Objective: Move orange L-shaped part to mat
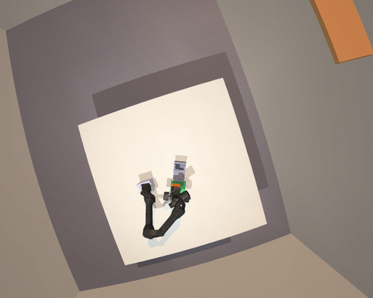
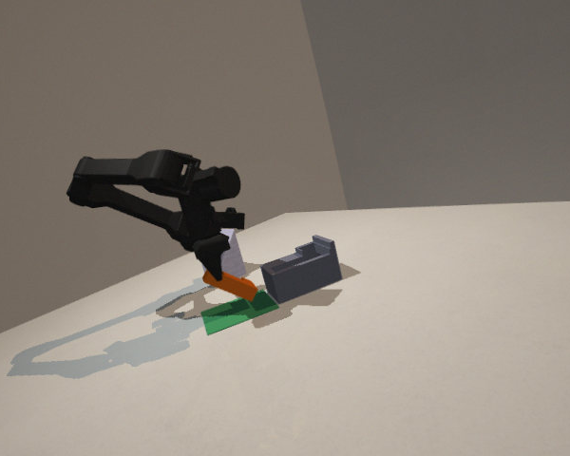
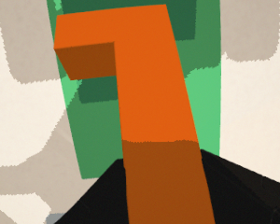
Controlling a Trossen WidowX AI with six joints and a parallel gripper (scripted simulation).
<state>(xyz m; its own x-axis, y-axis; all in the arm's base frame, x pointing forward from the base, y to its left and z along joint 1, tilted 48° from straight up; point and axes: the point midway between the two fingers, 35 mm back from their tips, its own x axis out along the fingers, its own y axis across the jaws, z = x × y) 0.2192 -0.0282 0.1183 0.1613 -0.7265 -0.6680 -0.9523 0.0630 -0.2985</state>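
Now: gripper tip 2 cm to the right of the green mat and 10 cm above it. Round my gripper tip: orange L-shaped part (1 cm behind, 3 cm to the left, 3 cm below).
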